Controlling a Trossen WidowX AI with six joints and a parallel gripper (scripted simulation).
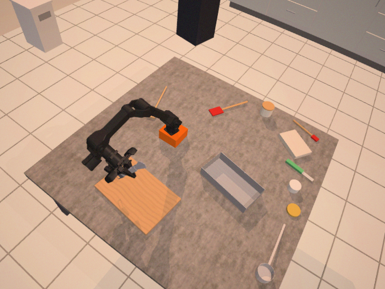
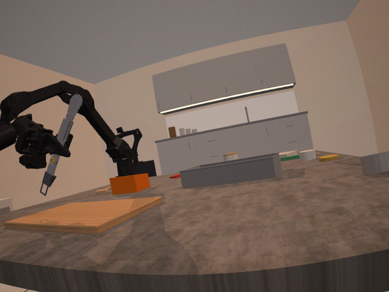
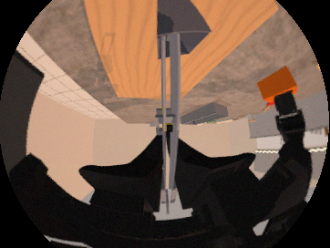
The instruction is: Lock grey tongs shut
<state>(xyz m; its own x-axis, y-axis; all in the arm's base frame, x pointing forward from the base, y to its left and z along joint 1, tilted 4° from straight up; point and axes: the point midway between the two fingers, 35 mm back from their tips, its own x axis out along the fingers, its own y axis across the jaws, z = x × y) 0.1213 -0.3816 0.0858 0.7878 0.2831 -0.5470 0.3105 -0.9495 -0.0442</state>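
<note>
My gripper tip is 150 mm above the wooden board. Also, from my gripper tip: grey roasting tin (280 mm ahead, 380 mm to the left, 130 mm below); yellow disc (610 mm ahead, 500 mm to the left, 150 mm below); red spatula (90 mm behind, 790 mm to the left, 150 mm below).
</note>
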